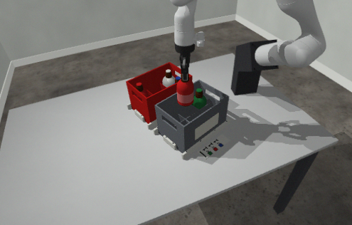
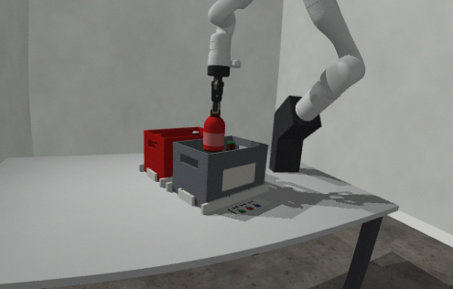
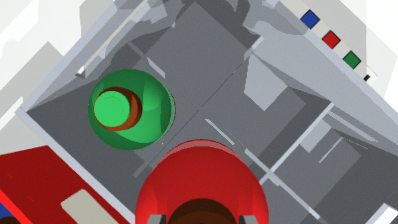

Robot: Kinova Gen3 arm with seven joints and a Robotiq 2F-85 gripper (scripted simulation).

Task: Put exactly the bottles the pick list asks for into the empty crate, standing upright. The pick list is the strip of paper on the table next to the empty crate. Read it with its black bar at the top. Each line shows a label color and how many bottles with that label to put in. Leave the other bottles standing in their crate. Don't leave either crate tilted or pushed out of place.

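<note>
Now: the grey crate 21 cm below my hand, 4 cm to the left of it and 1 cm behind it. Also, from my hand: red crate 21 cm below, 18 cm to the right, 7 cm ahead; blue-label bottle 20 cm below, 17 cm to the right, 3 cm behind; green-label bottle 20 cm below, 8 cm behind, 3 cm to the right.
</note>
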